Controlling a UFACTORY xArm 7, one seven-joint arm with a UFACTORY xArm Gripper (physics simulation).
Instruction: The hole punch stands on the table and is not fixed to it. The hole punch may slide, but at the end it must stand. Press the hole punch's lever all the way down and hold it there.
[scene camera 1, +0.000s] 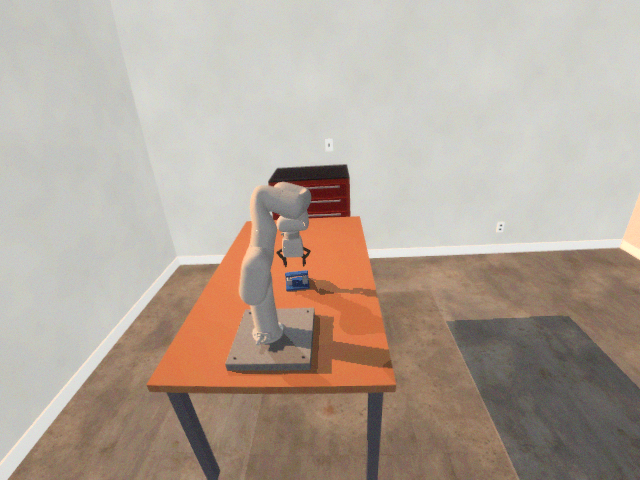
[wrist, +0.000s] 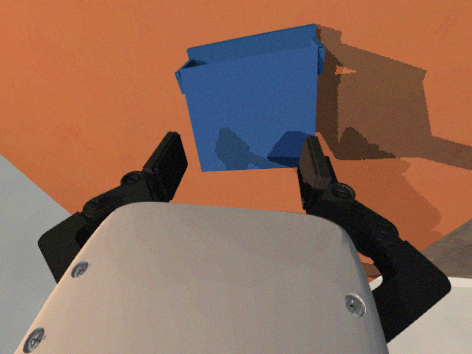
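Pixels of known places: gripper, fingertip midpoint: (scene camera 1: 294, 265) (wrist: 240, 150); arm's base at its link origin: (scene camera 1: 268, 332).
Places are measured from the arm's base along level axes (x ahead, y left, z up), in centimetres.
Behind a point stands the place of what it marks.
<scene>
The blue hole punch (scene camera 1: 297, 280) @[x 42.2, y -3.2, z -2.4 cm] (wrist: 252, 100) @[x 42.1, y -3.6, z 2.7 cm] stands upright on the orange table (scene camera 1: 336, 248) @[x 81.3, y -20.1, z -3.6 cm] (wrist: 90, 90) @[x 38.2, y 17.3, z -3.6 cm], in front of the robot's base. In the wrist view its broad flat blue lever top faces the camera, and shadows of the fingers fall on its near part. In the scene view a gap shows between the lever and the base of the punch. My gripper (scene camera 1: 295, 264) @[x 40.5, y -3.2, z 7.6 cm] (wrist: 240, 150) @[x 40.5, y -3.2, z 7.6 cm] is open and empty. It points down above the punch, apart from it, with its fingertips near the two sides of the lever's near edge in the wrist view.
The robot's grey base plate (scene camera 1: 242, 351) @[x -10.9, y 7.2, z -0.2 cm] is bolted at the near end of the table. A red drawer cabinet (scene camera 1: 330, 193) with a black top stands behind the far table edge. A dark mat (scene camera 1: 542, 382) lies on the floor at the right.
</scene>
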